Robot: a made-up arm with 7 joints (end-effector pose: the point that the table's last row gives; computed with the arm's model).
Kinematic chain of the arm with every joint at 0, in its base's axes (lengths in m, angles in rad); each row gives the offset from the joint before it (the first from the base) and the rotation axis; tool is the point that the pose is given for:
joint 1: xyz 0 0 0.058 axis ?
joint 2: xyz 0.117 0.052 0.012 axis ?
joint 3: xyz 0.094 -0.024 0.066 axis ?
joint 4: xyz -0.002 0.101 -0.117 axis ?
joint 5: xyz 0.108 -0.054 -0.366 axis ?
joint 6: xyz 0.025 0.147 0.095 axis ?
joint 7: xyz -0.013 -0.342 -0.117 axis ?
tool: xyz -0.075 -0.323 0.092
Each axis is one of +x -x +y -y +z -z.
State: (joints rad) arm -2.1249 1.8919 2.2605 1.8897 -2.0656 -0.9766 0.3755
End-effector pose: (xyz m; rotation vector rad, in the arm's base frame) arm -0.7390 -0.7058 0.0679 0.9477 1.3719 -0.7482
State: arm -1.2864 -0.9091 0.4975 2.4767 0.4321 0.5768 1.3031
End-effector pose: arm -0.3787 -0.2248 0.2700 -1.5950 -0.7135 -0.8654
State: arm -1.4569 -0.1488 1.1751 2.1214 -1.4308 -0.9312 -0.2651
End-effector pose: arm 0.4585 -0.8651 0.2961 0.2448 -1.4401 0.4993
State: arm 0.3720 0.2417 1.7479 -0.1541 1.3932 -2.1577 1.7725
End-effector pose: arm 0.2699 -0.2201 -0.1205 0.6161 -0.9202 -0.9152
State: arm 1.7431 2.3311 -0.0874 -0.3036 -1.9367 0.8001 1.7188
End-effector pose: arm 0.5340 0.4733 0.2778 -0.2833 0.9568 2.9170
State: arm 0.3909 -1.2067 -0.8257 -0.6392 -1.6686 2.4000 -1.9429
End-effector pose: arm -0.0403 0.7041 0.1236 0.6016 0.5300 2.3200
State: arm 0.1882 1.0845 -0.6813 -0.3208 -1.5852 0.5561 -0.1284
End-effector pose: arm 0.0106 -0.3582 -0.7169 1.1088 0.8568 0.0980
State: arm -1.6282 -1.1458 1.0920 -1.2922 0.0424 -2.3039 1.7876
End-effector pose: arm -0.1616 -0.1740 0.0077 -1.0123 0.0799 0.1614
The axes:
joint 1: +z
joint 2: -x
joint 3: -x
joint 4: -y
joint 5: -x
joint 6: +y
joint 7: +z

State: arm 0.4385 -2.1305 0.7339 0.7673 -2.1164 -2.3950 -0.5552
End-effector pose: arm 0.6563 0.8075 0.2580 -0.9585 -0.6094 1.9333
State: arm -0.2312 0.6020 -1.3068 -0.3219 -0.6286 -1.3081 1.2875
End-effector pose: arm 0.3319 -0.0510 -0.5071 0.2501 -1.2571 0.0917
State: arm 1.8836 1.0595 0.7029 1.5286 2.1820 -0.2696 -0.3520
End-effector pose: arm 0.0605 0.2267 -0.1730 -0.7493 2.4388 0.8126
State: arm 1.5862 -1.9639 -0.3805 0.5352 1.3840 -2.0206 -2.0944
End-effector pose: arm -0.3033 0.6478 0.2124 1.6725 0.5216 -1.6031
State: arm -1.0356 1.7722 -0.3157 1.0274 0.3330 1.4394 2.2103
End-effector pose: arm 0.2464 -0.7137 0.1257 0.1821 1.5100 0.3777
